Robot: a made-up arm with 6 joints.
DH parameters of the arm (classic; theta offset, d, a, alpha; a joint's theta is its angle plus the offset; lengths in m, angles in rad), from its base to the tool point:
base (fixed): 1.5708 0.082 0 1.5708
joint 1: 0 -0.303 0.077 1.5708
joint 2: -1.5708 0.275 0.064 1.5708
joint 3: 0 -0.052 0.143 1.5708
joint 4: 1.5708 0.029 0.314 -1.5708
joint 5: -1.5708 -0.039 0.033 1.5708
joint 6: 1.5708 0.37 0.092 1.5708
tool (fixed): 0 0.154 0 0
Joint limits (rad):
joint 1: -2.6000..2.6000
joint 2: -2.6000..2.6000
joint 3: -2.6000..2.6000
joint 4: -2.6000..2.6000
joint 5: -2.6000..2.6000
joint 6: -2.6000..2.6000
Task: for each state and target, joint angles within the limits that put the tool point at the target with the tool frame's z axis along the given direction. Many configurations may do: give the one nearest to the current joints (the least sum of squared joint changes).
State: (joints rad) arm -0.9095 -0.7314 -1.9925 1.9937 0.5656 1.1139
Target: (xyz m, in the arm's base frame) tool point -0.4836 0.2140 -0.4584 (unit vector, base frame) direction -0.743 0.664 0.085
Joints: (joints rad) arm -0.5571 -1.2808 -2.0122 2.3616 1.2815 1.2994
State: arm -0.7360 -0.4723 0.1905 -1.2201 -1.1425 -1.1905
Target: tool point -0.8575 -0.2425 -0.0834 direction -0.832 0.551 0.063
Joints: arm -0.7174 -0.4993 -0.6751 -0.9499 -1.3901 -1.7092
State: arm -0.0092 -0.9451 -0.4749 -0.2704 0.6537 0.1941
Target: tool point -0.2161 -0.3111 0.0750 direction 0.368 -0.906 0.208
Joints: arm 0.5205 -1.4524 0.0571 -0.5904 0.8123 -0.2505
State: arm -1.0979 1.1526 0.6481 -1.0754 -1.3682 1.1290
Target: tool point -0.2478 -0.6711 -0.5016 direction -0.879 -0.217 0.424
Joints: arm -0.9381 1.2000 1.1275 -1.9530 -1.7271 1.0630
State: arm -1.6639 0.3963 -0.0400 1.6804 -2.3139 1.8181
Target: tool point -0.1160 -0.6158 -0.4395 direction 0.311 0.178 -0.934
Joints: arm -1.5687 0.4534 -0.3325 2.5392 -1.7457 2.3644
